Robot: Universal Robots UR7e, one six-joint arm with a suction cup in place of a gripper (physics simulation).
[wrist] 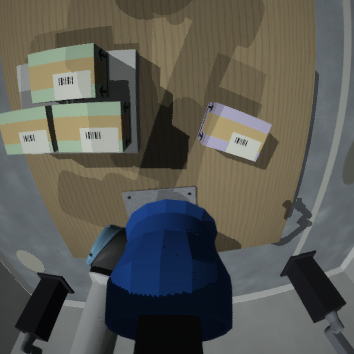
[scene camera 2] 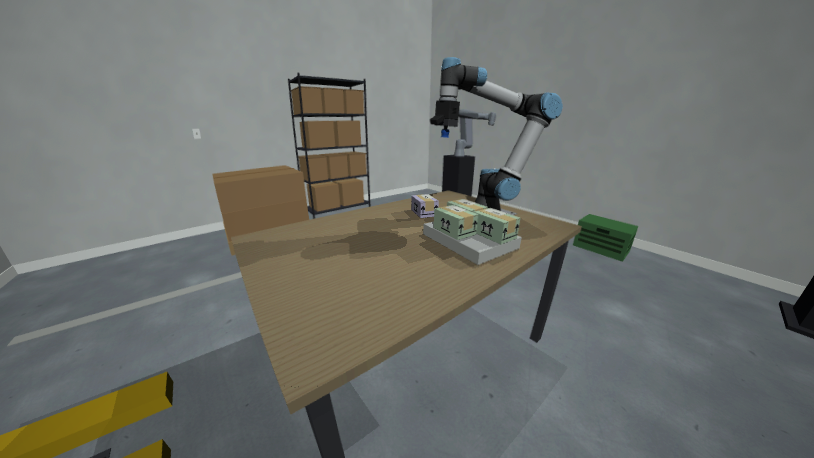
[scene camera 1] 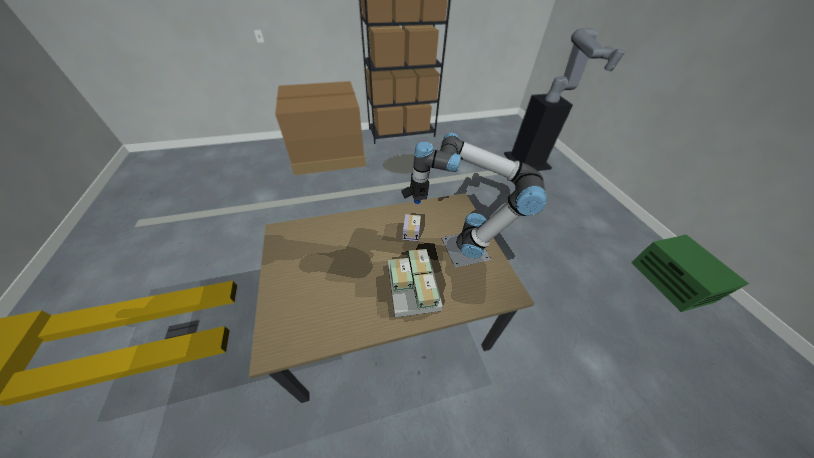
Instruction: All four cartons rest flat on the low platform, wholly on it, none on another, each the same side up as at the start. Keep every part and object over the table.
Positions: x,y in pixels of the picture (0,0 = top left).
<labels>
A low grey platform shows in the wrist view, in scene camera 2 and in scene camera 1 (404,302). One and the same spot on the low grey platform: (wrist: 123,64) is (scene camera 2: 433,224).
</labels>
